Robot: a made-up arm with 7 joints.
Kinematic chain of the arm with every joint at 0, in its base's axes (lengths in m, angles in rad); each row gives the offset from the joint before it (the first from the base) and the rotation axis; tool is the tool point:
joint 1: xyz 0 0 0 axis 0 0.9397 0.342
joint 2: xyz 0 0 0 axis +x
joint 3: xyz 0 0 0 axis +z
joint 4: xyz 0.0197 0 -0.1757 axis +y
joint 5: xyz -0.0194 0 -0.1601 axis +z
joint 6: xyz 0 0 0 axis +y
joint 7: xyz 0 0 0 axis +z
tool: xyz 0 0 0
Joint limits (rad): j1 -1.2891..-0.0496 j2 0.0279..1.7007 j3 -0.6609..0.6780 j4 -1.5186..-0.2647 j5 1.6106..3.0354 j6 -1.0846..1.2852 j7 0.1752..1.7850
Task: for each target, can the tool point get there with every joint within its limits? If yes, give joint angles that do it. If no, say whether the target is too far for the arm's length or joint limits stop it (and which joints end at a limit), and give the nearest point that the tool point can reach.
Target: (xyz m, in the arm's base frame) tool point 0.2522 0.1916 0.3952
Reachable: no: too far | nearest point 0.1523 0.1666 0.1945 | short by 0.226 m
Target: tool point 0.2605 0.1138 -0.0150
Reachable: yes | joints -0.6802 0.9665 -0.2079 -1.3733 2.2735 0.5725 0.6811
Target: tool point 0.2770 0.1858 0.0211
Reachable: yes | joints -1.1097 0.9714 -0.0973 -0.5340 2.6749 0.4441 1.0318
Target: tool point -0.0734 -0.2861 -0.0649
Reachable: no: joint limits stop it (at a limit: joint 1, joint 2, joint 3, joint 4) | nearest point 0.1914 -0.1893 0.0283 | short by 0.297 m
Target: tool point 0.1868 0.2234 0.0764
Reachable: yes | joints -0.6623 1.1899 0.4465 -1.1778 1.9255 0.7582 0.8208
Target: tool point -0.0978 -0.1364 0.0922
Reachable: no: joint limits stop it (at a limit: joint 1, joint 2, joint 3, joint 4) | nearest point 0.1914 -0.1893 0.0283 | short by 0.301 m
